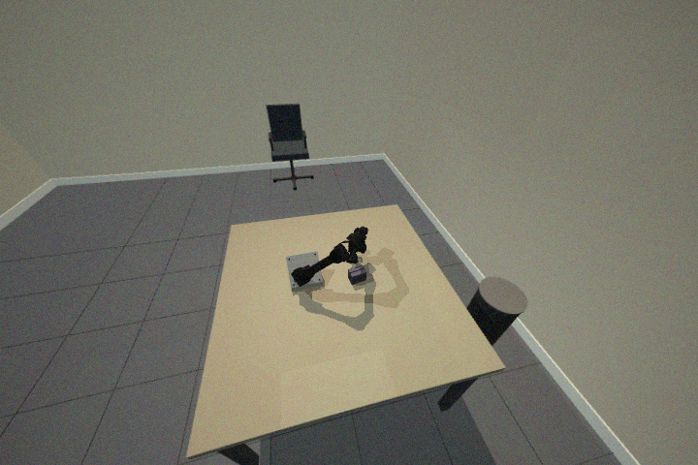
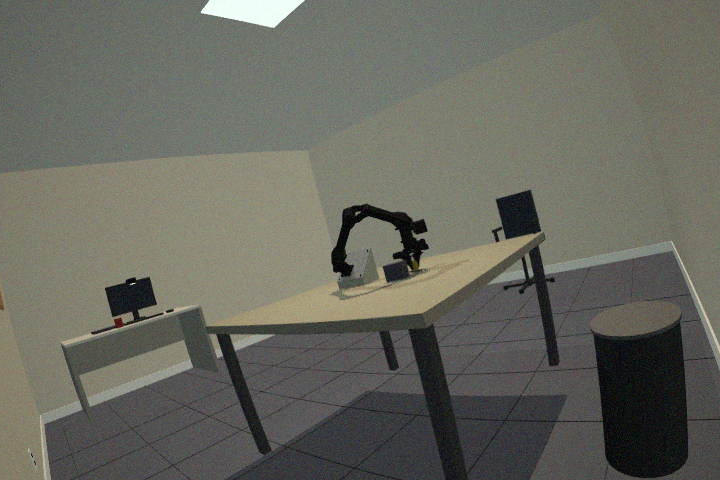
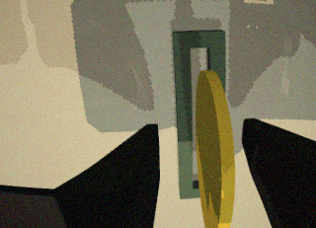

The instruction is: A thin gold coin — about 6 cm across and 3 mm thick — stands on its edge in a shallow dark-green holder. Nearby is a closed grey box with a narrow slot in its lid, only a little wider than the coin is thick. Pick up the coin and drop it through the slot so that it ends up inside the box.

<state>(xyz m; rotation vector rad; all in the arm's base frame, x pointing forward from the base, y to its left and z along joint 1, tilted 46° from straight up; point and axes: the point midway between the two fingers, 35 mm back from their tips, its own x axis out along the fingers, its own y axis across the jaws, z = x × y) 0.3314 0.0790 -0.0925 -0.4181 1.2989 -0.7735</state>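
The gold coin is 10 mm above my gripper tip.
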